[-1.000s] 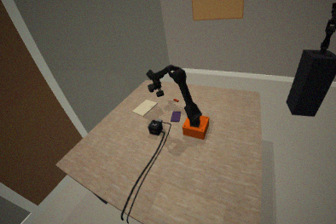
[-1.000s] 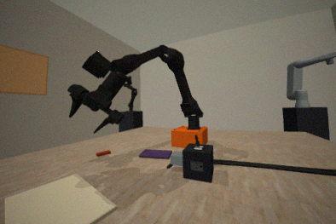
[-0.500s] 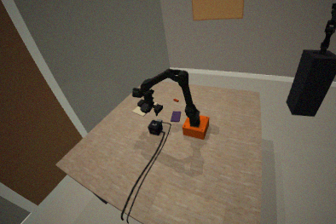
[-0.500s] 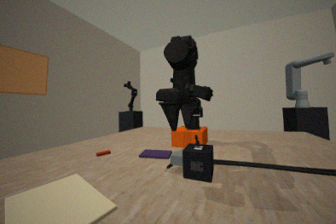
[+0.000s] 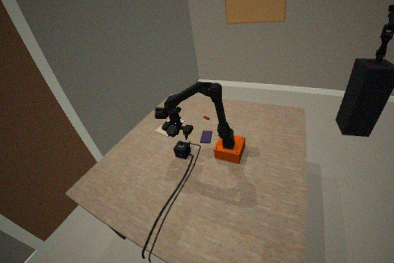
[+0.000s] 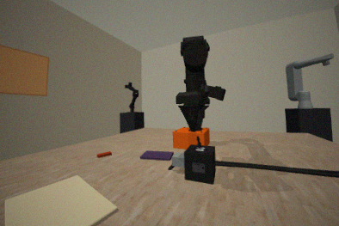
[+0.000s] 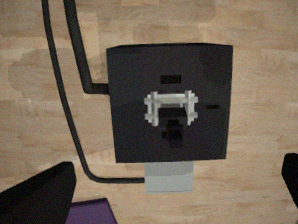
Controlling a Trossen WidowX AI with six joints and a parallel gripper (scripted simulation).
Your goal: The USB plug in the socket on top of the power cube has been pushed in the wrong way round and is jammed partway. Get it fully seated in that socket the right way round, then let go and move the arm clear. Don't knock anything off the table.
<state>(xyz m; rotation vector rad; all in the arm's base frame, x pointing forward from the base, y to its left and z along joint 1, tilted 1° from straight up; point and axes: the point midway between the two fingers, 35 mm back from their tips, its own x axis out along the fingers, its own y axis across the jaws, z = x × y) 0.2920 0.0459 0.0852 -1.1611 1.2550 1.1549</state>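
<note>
Now: gripper tip 40 mm above the dark USB plug. Round my gripper tip: cream sheet: 250 mm to the right, 230 mm ahead, 130 mm below; then purple flat piece: 180 mm to the right, 130 mm below, 100 mm behind; then small red piece: 400 mm to the right, 130 mm below, 40 mm behind.
</note>
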